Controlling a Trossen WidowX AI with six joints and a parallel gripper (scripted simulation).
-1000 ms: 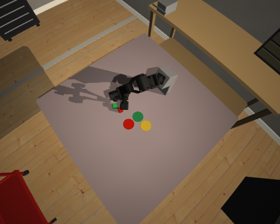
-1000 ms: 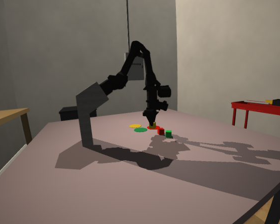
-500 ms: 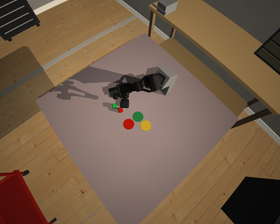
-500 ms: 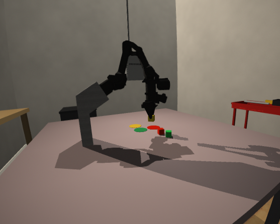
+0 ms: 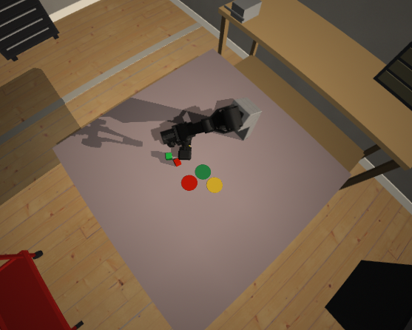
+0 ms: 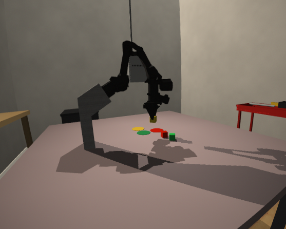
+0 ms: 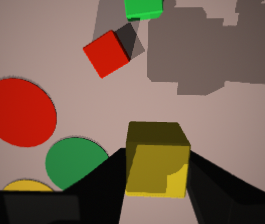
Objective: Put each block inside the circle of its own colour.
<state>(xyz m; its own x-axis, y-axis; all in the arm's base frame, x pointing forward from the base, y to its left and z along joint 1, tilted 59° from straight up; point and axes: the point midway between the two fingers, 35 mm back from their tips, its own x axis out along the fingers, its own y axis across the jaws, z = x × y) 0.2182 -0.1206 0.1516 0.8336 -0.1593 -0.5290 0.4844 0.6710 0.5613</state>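
My gripper is now 220 mm to the right of the yellow circle, 150 mm above it and 70 mm short of it. Round my hand: green block: 140 mm below, 90 mm to the right, 60 mm ahead; yellow block: 40 mm below; red block: 140 mm below, 60 mm ahead, 30 mm to the right.
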